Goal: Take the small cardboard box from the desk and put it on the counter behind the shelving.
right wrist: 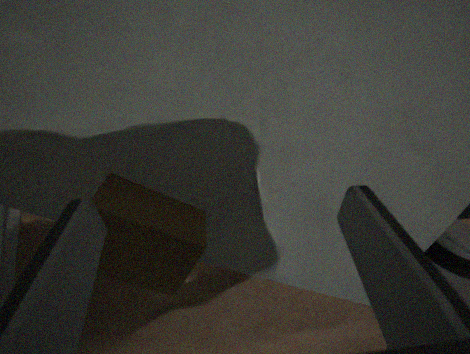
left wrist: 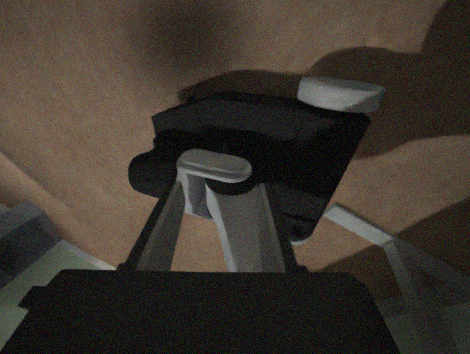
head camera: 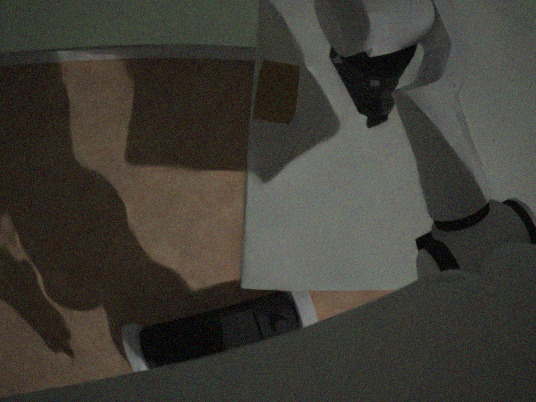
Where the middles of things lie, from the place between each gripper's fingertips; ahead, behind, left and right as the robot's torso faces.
Scene:
My right hand is 60 mm short of the small cardboard box (head camera: 276, 97), 90 mm to the right of it and 90 mm above it.
My left hand is 60 cm short of the small cardboard box, 48 cm to the left of it and 18 cm below it.

